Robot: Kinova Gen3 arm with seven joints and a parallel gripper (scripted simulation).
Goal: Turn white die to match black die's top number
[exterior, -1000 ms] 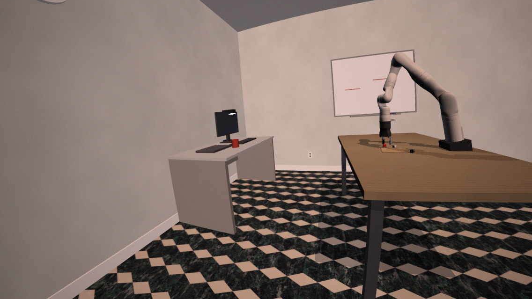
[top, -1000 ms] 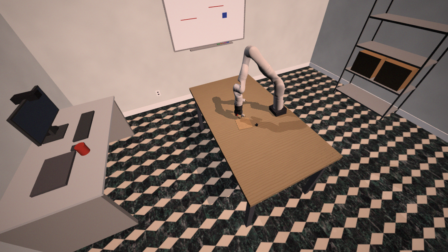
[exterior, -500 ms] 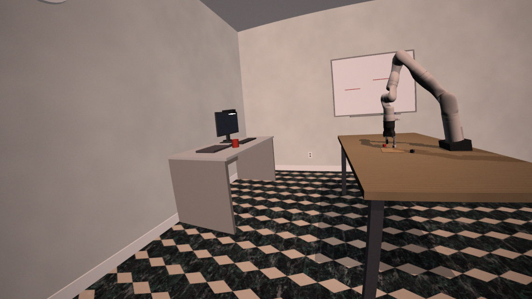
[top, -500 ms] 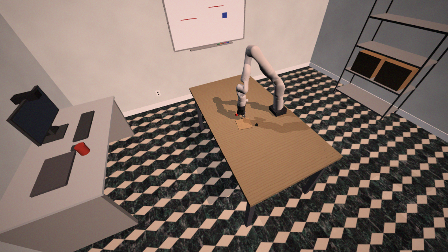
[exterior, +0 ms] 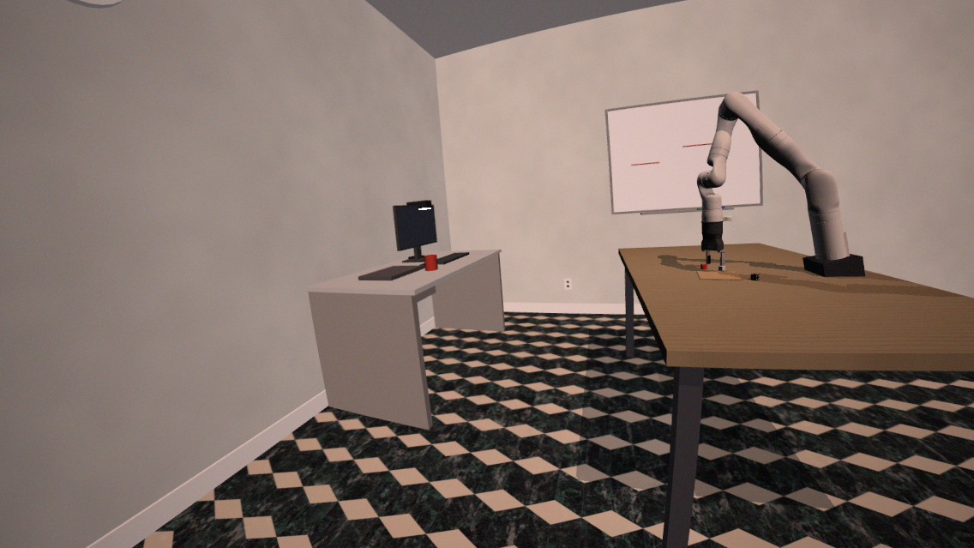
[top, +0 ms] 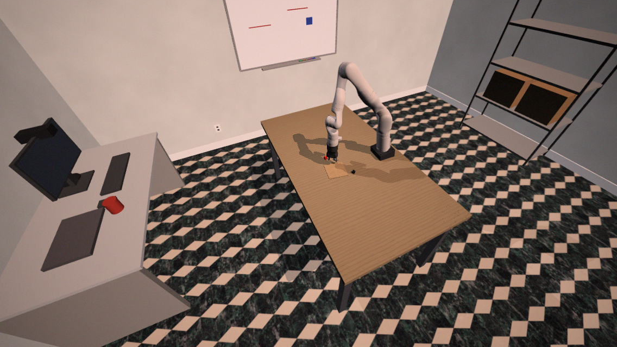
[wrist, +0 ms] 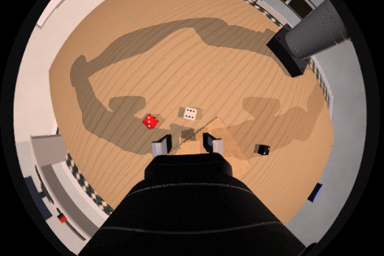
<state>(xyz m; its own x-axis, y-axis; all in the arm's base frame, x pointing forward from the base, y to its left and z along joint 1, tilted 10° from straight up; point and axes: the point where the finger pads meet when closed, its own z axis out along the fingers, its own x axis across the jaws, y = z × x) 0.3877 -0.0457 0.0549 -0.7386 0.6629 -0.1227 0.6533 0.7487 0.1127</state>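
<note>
My hand is 3 cm past the white die, 3 cm to the left of it and 4 cm above it. The rest, counted from my hand: black die 10 cm behind, 14 cm to the left, 4 cm below; red die 3 cm ahead, 7 cm to the right, 4 cm below; tan mat 1 cm ahead, 7 cm to the left, 5 cm below.
</note>
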